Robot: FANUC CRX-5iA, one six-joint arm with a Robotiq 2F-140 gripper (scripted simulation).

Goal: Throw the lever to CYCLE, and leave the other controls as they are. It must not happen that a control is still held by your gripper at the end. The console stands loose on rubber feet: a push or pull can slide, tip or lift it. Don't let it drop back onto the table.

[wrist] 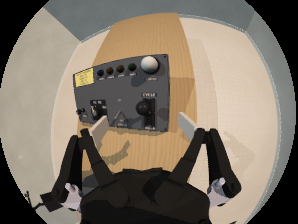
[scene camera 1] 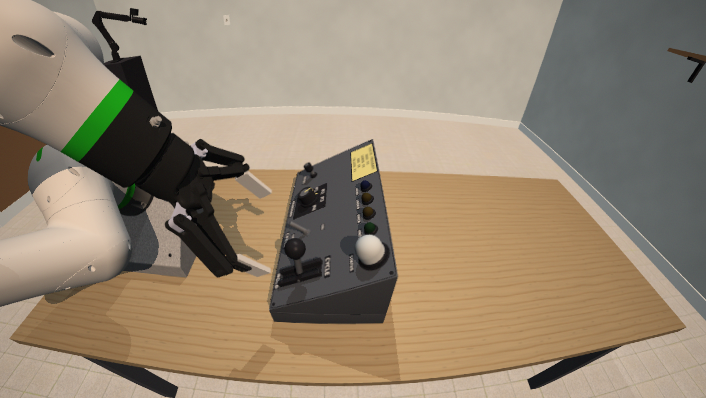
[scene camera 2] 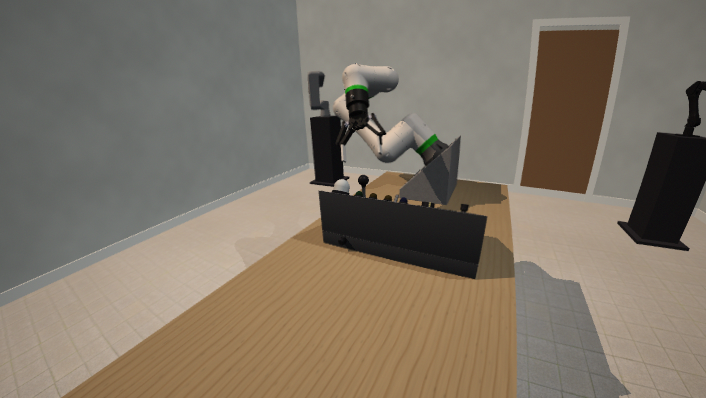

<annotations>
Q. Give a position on a dark console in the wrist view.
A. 129,80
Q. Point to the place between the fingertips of the gripper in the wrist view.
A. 143,120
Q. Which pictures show the gripper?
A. The wrist view, scene camera 1 and scene camera 2: all of them.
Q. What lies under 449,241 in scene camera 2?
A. A dark console.
</annotations>
